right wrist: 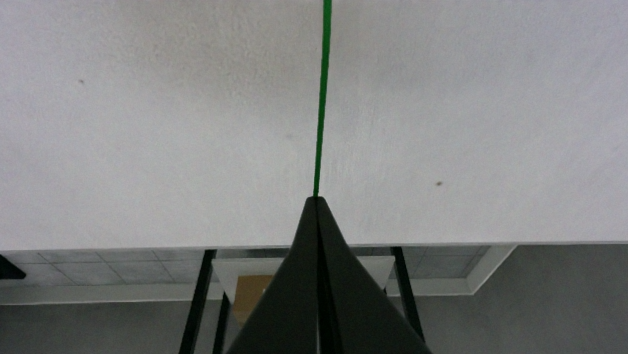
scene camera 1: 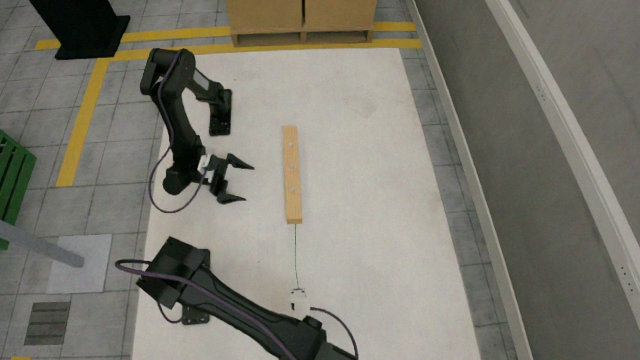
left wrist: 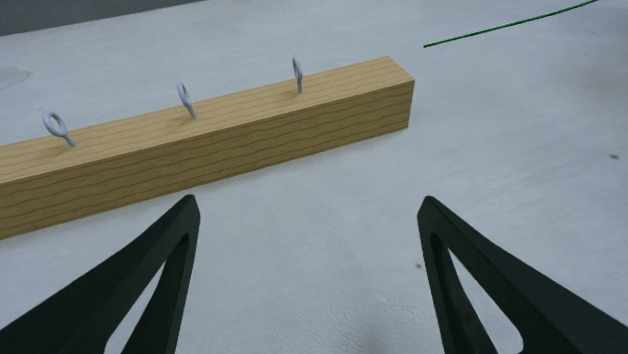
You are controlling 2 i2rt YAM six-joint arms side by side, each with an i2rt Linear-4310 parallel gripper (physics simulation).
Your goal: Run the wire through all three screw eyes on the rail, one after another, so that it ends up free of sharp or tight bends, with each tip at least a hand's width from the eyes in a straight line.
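Pixels of known places: left gripper, fingertip midpoint: [scene camera 1: 250, 183] [left wrist: 311, 204]; right gripper, fingertip midpoint: [right wrist: 314, 206]; left arm's base at its link origin: [scene camera 1: 221, 112].
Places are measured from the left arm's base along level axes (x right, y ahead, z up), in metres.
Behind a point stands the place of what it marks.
A light wooden rail [scene camera 1: 293, 207] {x 0.398, y 0.230, z 0.044 m} [left wrist: 240, 150] {x 0.295, y 0.211, z 0.023 m} carries three grey screw eyes: one nearest the wire [scene camera 1: 292, 190] {x 0.350, y 0.231, z 0.057 m} [left wrist: 299, 86] {x 0.349, y 0.231, z 0.049 m}, a middle one [scene camera 1: 291, 166] {x 0.262, y 0.233, z 0.043 m} [left wrist: 191, 111] {x 0.272, y 0.232, z 0.050 m} and a far one [scene camera 1: 290, 144] {x 0.182, y 0.235, z 0.042 m} [left wrist: 65, 134] {x 0.194, y 0.235, z 0.054 m}. The thin green wire [scene camera 1: 296, 255] {x 0.540, y 0.227, z 0.057 m} [left wrist: 520, 22] {x 0.529, y 0.226, z 0.056 m} [right wrist: 325, 60] {x 0.704, y 0.232, z 0.062 m} is nearly straight; its free tip is just off the rail's near end, outside the eyes. My left gripper [scene camera 1: 250, 184] {x 0.322, y 0.112, z 0.063 m} [left wrist: 311, 204] {x 0.322, y 0.112, z 0.063 m} is open and empty, left of the rail. My right gripper [scene camera 1: 298, 290] [right wrist: 314, 206] {x 0.765, y 0.229, z 0.061 m} is shut on the wire, below the rail in scene camera 1.
The white table top [scene camera 1: 360, 200] {x 0.374, y 0.434, z 0.000 m} lies under the rail. The right forearm [scene camera 1: 250, 310] {x 0.708, y 0.157, z 0.396 m} crosses the lower part of scene camera 1. Cardboard boxes [scene camera 1: 265, 15] stand beyond the table's far edge, and a grey wall [scene camera 1: 500, 125] runs along the right.
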